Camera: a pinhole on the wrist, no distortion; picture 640 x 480 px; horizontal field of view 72.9 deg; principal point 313.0 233.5 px. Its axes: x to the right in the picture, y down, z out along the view. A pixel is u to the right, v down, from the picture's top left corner.
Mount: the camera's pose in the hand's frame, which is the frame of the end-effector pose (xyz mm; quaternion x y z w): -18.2 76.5 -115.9 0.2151 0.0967 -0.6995 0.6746
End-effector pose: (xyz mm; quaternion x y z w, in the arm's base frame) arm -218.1 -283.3 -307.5 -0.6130 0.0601 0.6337 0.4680
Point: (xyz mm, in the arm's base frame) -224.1 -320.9 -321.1
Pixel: 315.6 347.5
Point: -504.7 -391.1 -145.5
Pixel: outside the picture
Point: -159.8 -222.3 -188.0
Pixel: 560.5 231.2
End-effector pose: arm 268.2 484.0 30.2 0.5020 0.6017 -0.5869 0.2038
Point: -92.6 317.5 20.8
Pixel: 440.8 413.5
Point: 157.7 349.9 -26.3
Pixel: 283.2 400.9
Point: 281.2 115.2 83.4
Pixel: 140.2 136.7
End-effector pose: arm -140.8 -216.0 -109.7 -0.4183 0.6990 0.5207 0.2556
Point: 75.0 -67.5 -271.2
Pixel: 496.0 293.5
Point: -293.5 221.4 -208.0
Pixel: 50.1 342.2
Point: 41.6 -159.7 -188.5
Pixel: 564.8 257.3
